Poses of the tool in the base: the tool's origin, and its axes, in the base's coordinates. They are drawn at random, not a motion.
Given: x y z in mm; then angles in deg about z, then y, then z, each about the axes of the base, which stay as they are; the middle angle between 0 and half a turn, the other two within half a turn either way.
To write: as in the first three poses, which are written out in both.
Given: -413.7 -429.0 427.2 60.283 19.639 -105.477
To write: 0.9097 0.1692 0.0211 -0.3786 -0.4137 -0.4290 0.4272
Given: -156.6 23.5 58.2 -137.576 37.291 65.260
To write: 0.7650 -0.3134 -0.0633 -0.5590 -0.1566 0.0235 0.0582
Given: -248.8 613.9 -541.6 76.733 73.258 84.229
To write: 0.1327 -0.0390 0.5954 0.7915 -0.2488 0.6139 -0.5416
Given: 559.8 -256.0 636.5 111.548 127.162 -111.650
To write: 0.4449 0.8327 -0.3297 -0.0004 0.5598 -0.2560 0.6365
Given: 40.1 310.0 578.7 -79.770 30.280 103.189
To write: 0.9452 -0.2611 -0.0067 0.1959 0.0401 0.3100 0.5787
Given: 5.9 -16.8 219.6 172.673 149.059 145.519
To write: 0.2492 -0.2262 -0.9368 -0.0952 0.0059 -0.0168 0.2196
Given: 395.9 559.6 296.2 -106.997 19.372 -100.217
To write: 0.2319 0.0099 -0.1680 0.9581 0.3959 0.5596 0.2962
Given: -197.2 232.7 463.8 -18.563 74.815 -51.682
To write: 0.6497 0.1731 0.5823 -0.4570 -0.1972 0.2327 0.4638
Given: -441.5 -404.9 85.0 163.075 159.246 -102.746
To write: 0.1557 0.7204 -0.6697 0.0905 -0.4415 -0.4049 0.0850
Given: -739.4 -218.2 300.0 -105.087 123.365 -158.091
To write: 0.3149 -0.3928 -0.7878 0.3548 -0.7394 -0.2182 0.3000
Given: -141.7 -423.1 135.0 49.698 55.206 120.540
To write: 0.0754 -0.2685 0.3776 0.8830 -0.1417 -0.4231 0.1350
